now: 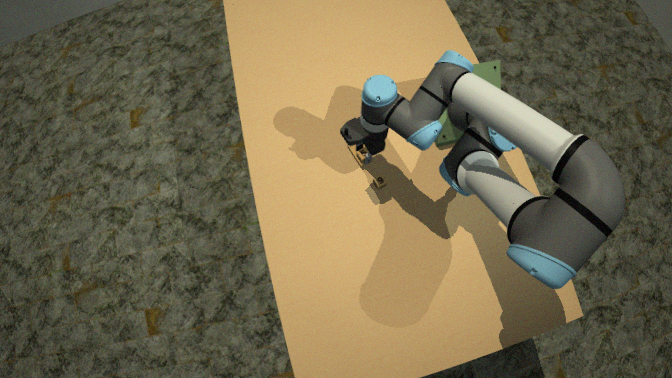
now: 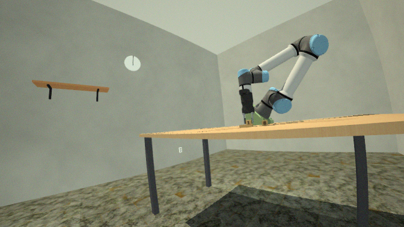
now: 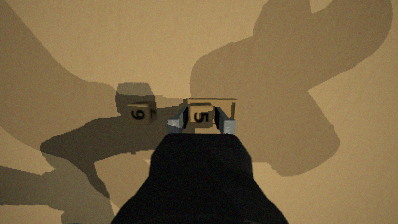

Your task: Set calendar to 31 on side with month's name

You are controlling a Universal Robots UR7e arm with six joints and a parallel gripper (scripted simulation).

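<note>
Now: hand 3 cm above the wooden tray and 2 cm to the left of it.
</note>
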